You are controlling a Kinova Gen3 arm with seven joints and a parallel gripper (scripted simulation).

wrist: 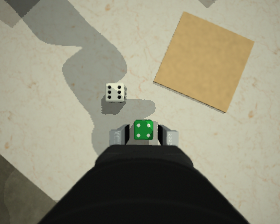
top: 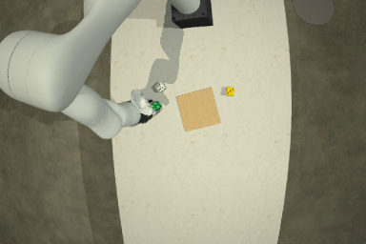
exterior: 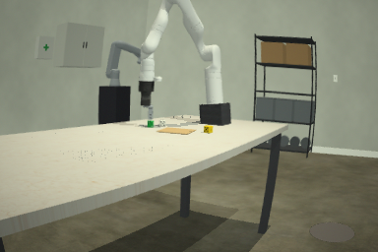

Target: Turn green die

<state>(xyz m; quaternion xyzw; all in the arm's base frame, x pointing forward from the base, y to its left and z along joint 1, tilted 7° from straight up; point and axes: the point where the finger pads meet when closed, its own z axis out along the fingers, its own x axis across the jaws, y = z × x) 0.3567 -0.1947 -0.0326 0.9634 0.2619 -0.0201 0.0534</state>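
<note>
Right now the green die is 40 mm below my hand. The rest, counted from my hand: white die 70 mm behind, 30 mm to the left, 40 mm below; yellow die 20 mm behind, 290 mm to the left, 40 mm below; tan mat 30 mm ahead, 160 mm to the left, 50 mm below.
</note>
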